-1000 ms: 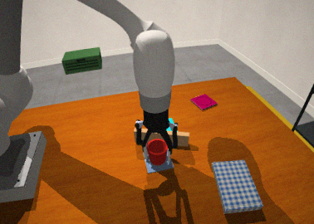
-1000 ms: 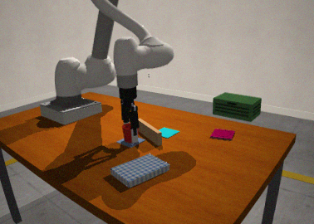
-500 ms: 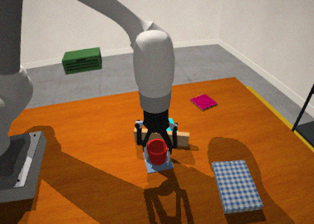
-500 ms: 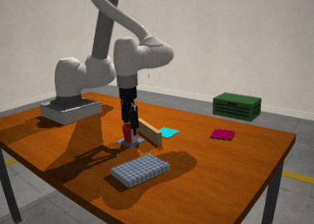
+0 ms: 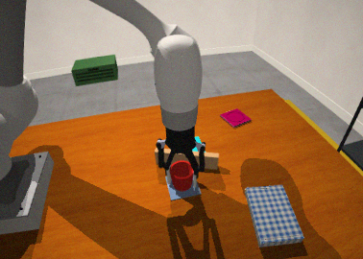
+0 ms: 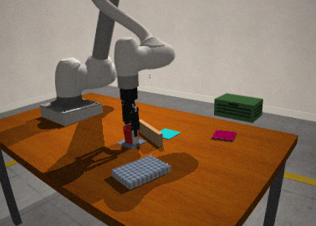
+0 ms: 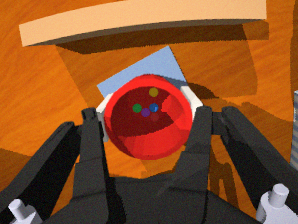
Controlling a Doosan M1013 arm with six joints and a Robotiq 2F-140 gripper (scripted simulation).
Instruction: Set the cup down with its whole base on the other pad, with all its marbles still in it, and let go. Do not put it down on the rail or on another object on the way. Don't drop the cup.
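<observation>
Right now my hand is 2 cm above the red cup. Round my hand: pad: 5 cm below; then wooden rail: 8 cm to the left, 3 cm ahead, 2 cm below; then blue checked box: 22 cm ahead, 18 cm to the right, 3 cm below.
</observation>
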